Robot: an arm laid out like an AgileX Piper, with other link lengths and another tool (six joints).
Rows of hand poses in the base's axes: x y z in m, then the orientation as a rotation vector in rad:
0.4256, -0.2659, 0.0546, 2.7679, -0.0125, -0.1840
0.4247, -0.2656, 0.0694, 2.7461, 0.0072, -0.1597
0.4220, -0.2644, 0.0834, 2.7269, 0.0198, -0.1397
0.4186, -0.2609, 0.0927, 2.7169, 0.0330, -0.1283
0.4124, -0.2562, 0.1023, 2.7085, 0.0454, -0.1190
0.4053, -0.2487, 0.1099, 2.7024, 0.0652, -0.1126
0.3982, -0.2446, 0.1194, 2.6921, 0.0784, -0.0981
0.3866, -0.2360, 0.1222, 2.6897, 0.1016, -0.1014
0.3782, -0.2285, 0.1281, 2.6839, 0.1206, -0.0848
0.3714, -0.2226, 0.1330, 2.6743, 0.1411, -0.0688
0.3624, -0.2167, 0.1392, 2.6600, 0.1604, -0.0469
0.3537, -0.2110, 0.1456, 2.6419, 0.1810, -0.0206
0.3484, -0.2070, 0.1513, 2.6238, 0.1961, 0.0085
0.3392, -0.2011, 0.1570, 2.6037, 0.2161, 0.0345
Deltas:
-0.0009, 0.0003, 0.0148, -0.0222, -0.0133, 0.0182
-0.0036, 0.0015, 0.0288, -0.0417, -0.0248, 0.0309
-0.0070, 0.0050, 0.0381, -0.0515, -0.0307, 0.0424
-0.0132, 0.0097, 0.0477, -0.0595, -0.0353, 0.0529
-0.0203, 0.0172, 0.0553, -0.0646, -0.0370, 0.0682
-0.0274, 0.0213, 0.0648, -0.0744, -0.0451, 0.0802
-0.0390, 0.0299, 0.0676, -0.0750, -0.0396, 0.0964
-0.0474, 0.0374, 0.0735, -0.0797, -0.0487, 0.1126
-0.0542, 0.0433, 0.0784, -0.0879, -0.0570, 0.1301
-0.0632, 0.0492, 0.0846, -0.1008, -0.0696, 0.1481
-0.0719, 0.0549, 0.0910, -0.1171, -0.0852, 0.1680
-0.0772, 0.0589, 0.0967, -0.1336, -0.1037, 0.1846
-0.0864, 0.0648, 0.1024, -0.1513, -0.1194, 0.2046

